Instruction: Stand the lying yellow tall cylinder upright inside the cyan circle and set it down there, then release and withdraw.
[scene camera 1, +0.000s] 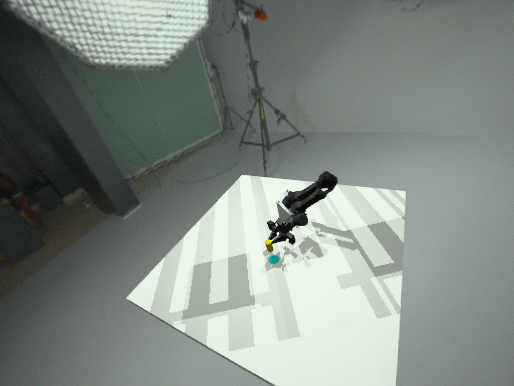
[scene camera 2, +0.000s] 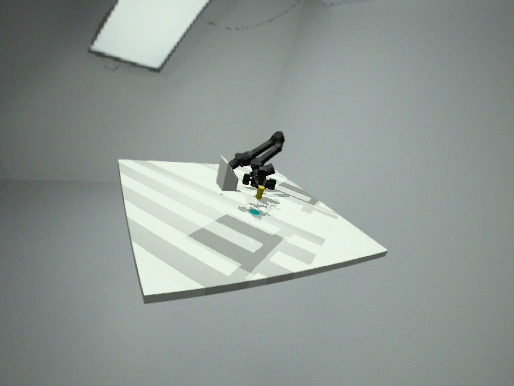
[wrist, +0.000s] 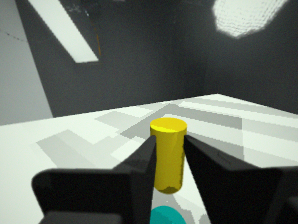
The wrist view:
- my gripper: 169, 139
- yellow cylinder: 169, 132, held by my gripper
